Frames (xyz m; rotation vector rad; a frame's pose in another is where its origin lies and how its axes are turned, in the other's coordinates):
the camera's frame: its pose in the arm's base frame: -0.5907 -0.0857 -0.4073 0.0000 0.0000 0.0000
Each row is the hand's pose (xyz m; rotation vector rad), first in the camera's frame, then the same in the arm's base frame.
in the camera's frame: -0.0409 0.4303 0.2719 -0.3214 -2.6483 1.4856
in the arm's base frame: -0.6316 0.3446 -0.1354 -0.3214 -2.6483 1.4856
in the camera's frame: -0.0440 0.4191 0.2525 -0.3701 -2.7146 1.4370
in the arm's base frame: -0.6347 0.3334 -0.1548 -0.3701 -2.7146 1.4370
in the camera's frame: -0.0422 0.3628 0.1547 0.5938 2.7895 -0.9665
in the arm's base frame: -0.6329 0.2771 -0.2526 0.5938 2.7895 -0.9665
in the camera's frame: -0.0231 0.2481 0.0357 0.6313 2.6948 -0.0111
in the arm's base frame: -0.6138 0.1624 -0.3716 0.6313 2.6948 -0.0111
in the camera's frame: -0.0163 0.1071 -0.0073 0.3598 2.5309 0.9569
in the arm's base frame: -0.6070 0.0214 -0.4146 0.3598 2.5309 0.9569
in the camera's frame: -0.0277 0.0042 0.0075 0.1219 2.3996 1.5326
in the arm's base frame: -0.6184 -0.0815 -0.3998 0.1219 2.3996 1.5326
